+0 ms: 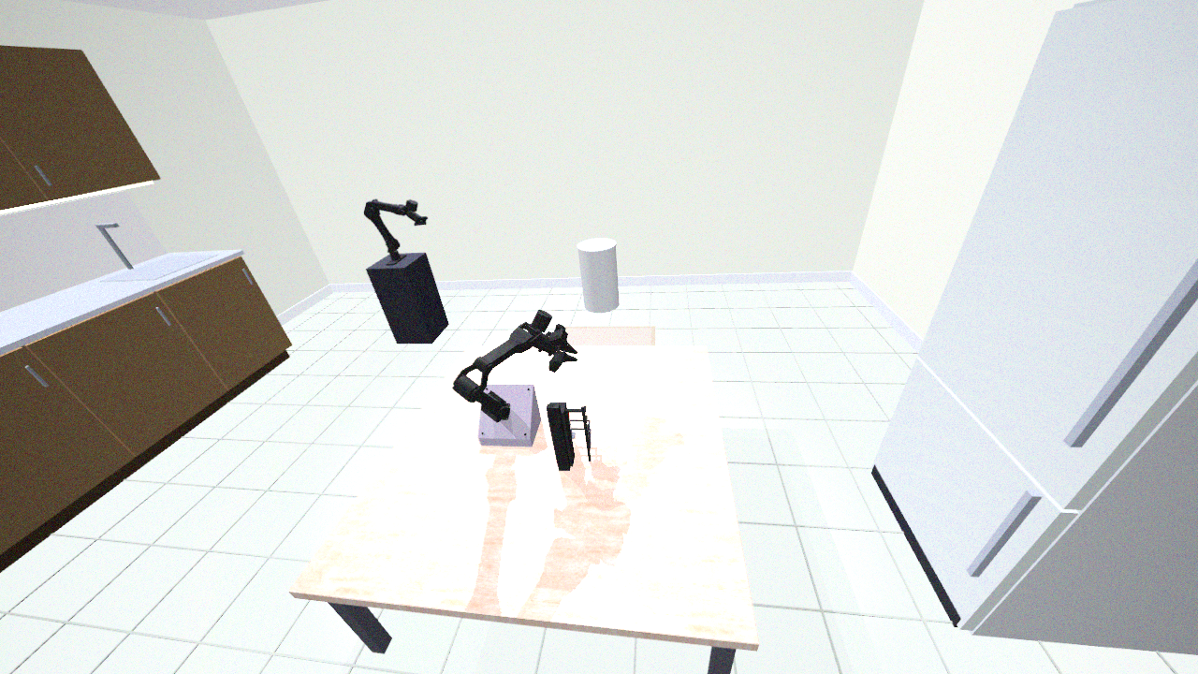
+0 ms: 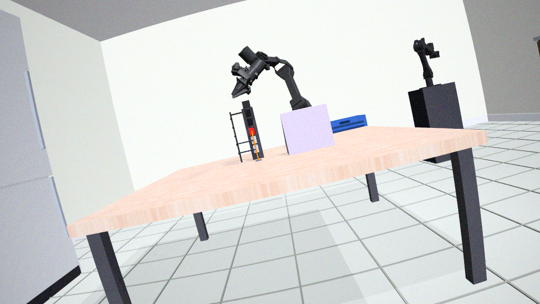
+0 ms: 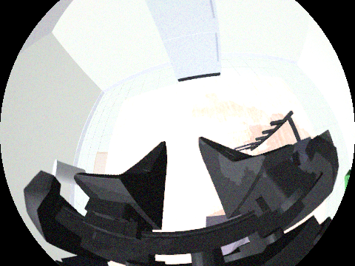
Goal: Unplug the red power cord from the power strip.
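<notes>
My gripper tip is 4 cm past the red plug, 17 cm to the left of it and 16 cm above it.
</notes>
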